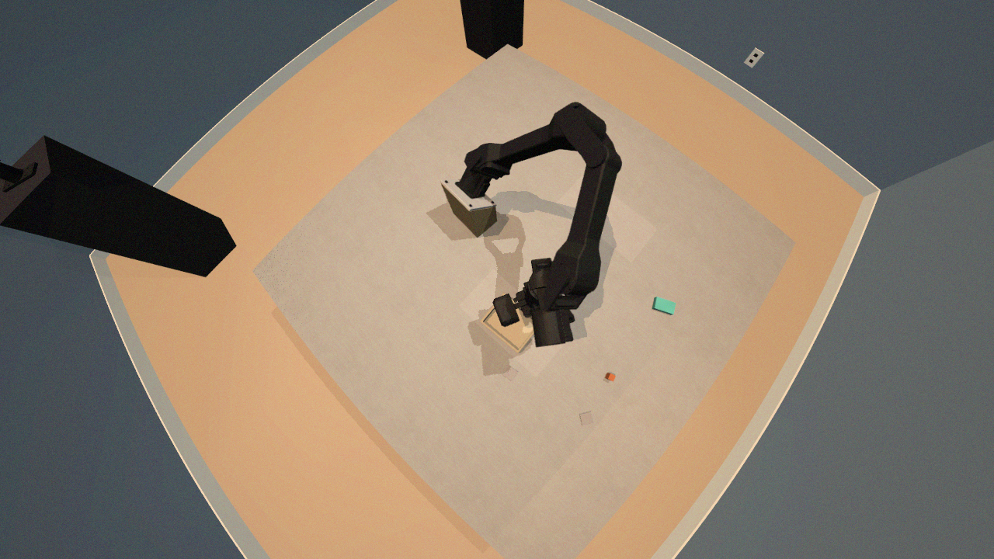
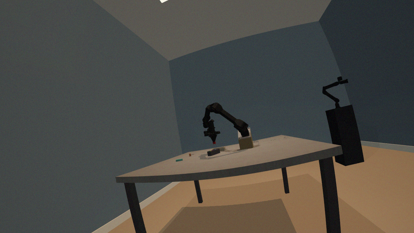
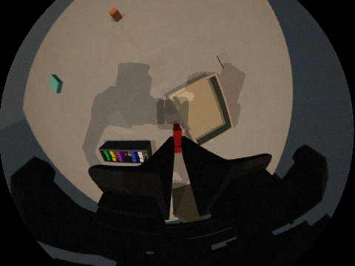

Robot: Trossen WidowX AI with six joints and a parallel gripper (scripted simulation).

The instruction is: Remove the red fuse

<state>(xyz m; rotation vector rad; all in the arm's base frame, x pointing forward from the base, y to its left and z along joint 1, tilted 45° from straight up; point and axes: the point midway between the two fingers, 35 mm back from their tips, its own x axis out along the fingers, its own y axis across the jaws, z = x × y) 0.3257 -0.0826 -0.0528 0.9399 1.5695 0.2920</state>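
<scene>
Now: gripper tip 10 cm above the tan tray, 7 cm to the left of it and 1 cm past it. Round my gripper tip: red fuse: 1 cm below; teal block: 27 cm to the left, 27 cm ahead, 10 cm below; small orange cube: 28 cm ahead, 9 cm below, 2 cm to the left.
</scene>
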